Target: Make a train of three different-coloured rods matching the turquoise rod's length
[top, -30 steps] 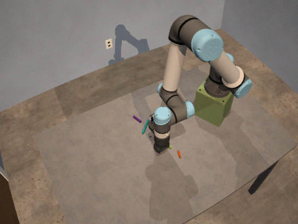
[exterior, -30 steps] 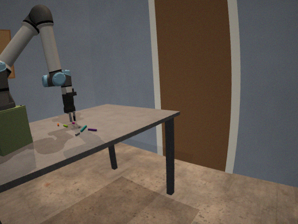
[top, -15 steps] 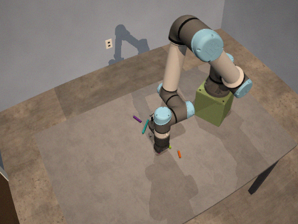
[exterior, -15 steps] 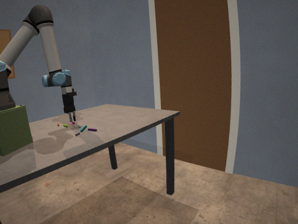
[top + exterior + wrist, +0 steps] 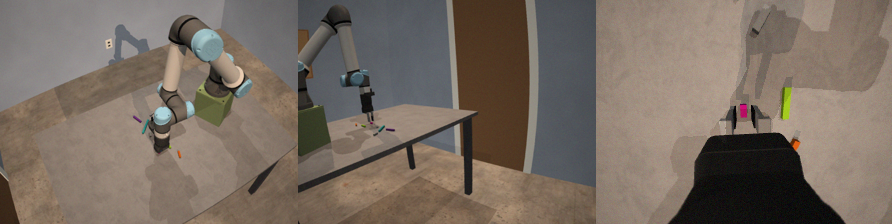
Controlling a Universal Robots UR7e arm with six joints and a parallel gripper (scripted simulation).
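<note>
My gripper is now 30 mm above the magenta rod. Also, from my hand: turquoise rod: 180 mm to the right, 40 mm behind, 30 mm below; orange rod: 80 mm to the left, 80 mm behind, 30 mm below; lime rod: 70 mm behind, 30 mm below, 10 mm to the right.
</note>
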